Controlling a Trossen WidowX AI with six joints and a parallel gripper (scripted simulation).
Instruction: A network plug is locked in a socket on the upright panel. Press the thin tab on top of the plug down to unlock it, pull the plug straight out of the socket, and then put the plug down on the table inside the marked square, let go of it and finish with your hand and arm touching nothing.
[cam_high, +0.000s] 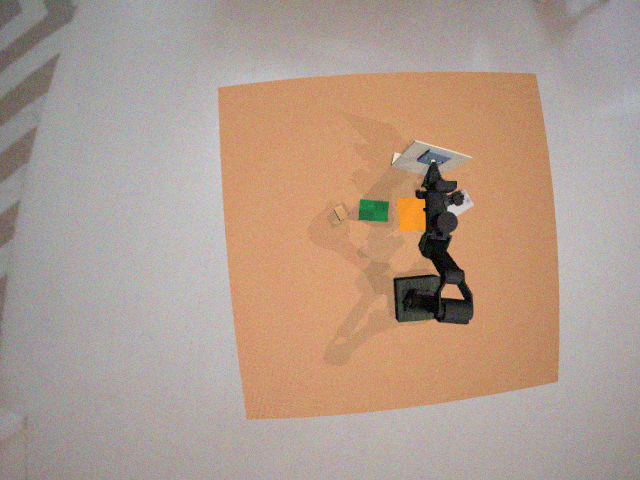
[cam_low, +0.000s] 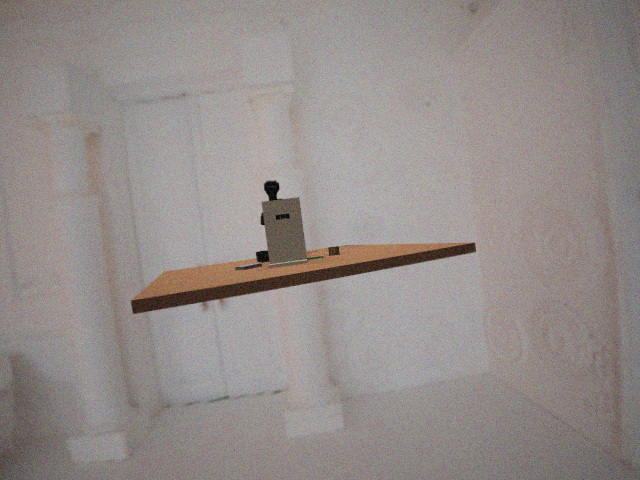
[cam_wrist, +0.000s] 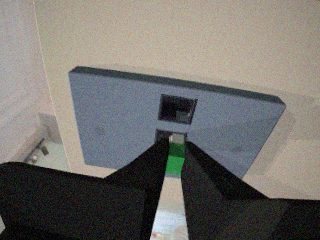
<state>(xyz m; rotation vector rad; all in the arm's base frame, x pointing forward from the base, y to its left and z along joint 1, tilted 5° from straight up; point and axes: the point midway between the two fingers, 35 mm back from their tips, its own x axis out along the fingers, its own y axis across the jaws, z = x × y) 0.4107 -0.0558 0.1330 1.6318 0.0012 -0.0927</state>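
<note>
My gripper tip is now 14 cm past the orange marked square, 1 cm to the right of it and 21 cm above it. The rest, counted from my gripper tip: grey upright panel: 2 cm ahead, 1 cm to the right, 8 cm below; small tan block: 12 cm behind, 28 cm to the left, 19 cm below; green plug: right at my gripper tip.
</note>
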